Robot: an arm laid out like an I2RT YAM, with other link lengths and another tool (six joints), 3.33 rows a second.
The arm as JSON. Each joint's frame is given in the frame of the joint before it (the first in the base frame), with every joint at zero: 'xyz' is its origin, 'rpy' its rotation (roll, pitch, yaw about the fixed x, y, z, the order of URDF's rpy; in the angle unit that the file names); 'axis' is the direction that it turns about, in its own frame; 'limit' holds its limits. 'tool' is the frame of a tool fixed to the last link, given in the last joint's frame.
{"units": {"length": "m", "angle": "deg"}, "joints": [
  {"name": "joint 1", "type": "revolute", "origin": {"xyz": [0.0, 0.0, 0.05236], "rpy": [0.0, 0.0, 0.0]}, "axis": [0.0, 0.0, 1.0], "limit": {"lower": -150.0, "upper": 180.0}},
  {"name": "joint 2", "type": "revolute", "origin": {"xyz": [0.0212, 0.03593, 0.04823], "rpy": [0.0, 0.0, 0.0]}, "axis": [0.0, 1.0, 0.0], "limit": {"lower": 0.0, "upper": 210.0}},
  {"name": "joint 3", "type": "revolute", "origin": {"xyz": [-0.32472, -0.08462, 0.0], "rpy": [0.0, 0.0, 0.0]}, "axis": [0.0, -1.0, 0.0], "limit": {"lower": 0.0, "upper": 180.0}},
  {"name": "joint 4", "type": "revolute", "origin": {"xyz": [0.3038, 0.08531, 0.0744], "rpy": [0.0, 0.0, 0.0]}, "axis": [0.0, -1.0, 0.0], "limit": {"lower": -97.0, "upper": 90.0}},
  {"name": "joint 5", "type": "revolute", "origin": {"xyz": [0.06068, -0.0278, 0.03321], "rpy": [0.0, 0.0, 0.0]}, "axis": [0.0, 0.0, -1.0], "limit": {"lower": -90.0, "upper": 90.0}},
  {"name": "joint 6", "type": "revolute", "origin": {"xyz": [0.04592, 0.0, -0.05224], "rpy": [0.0, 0.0, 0.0]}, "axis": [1.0, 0.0, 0.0], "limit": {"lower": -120.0, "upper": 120.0}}
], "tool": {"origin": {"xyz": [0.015, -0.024, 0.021], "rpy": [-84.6, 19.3, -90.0]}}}
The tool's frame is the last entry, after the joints.
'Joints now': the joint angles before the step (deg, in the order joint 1, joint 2, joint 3, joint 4, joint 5, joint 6). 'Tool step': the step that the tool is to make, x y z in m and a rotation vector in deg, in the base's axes. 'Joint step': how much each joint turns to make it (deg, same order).
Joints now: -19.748 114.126 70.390 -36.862 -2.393 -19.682
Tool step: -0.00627 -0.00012 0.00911 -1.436 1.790 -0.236
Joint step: -0.022 -1.311 0.001 -2.514 1.966 -0.088
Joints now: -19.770 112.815 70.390 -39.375 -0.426 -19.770
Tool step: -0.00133 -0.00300 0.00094 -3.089 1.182 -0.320
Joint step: 0.022 -0.001 0.000 -0.066 3.322 -0.131
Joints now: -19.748 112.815 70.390 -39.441 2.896 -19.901
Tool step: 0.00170 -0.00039 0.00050 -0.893 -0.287 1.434
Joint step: 0.001 -0.001 0.001 0.654 0.525 -1.529
